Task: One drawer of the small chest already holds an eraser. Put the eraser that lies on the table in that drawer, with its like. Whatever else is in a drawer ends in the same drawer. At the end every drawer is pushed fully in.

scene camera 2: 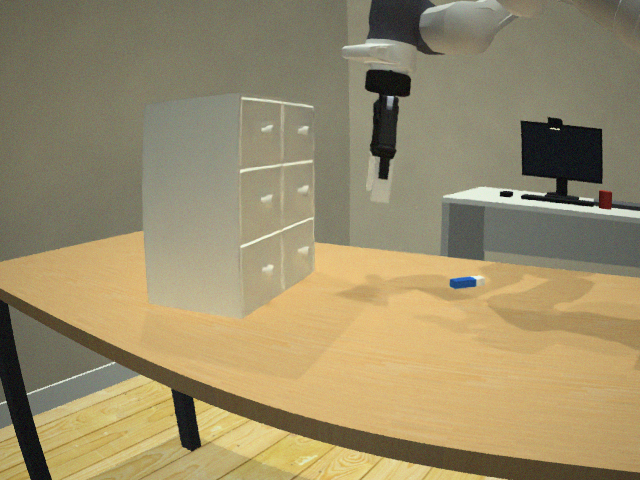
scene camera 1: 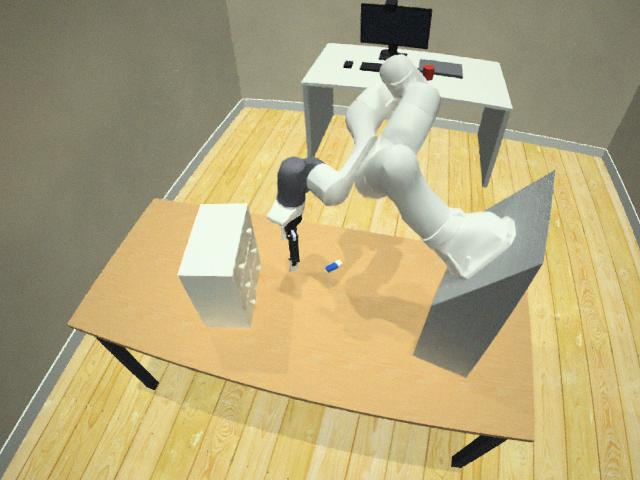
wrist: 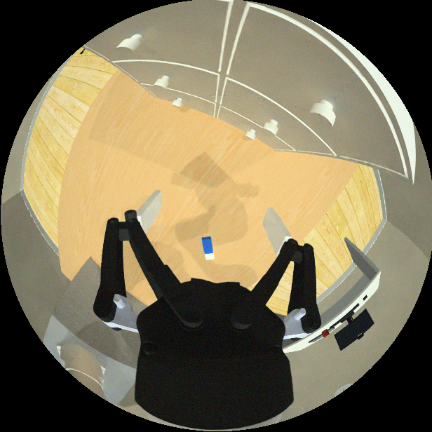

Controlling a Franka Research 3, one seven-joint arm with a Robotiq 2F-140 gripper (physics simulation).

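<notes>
A white chest stands on the left part of the table. Its six drawers, in two columns of three, look flush with the front, each with a small knob; what they hold is hidden. The chest's front also shows at the top of the wrist view. A blue eraser with a white end lies on the table, apart from the chest. My gripper is open and empty. It points down, high above the table, between the chest and the eraser.
The arm's grey pedestal stands at the right of the table. Behind the table is a white desk with a monitor and a red cup.
</notes>
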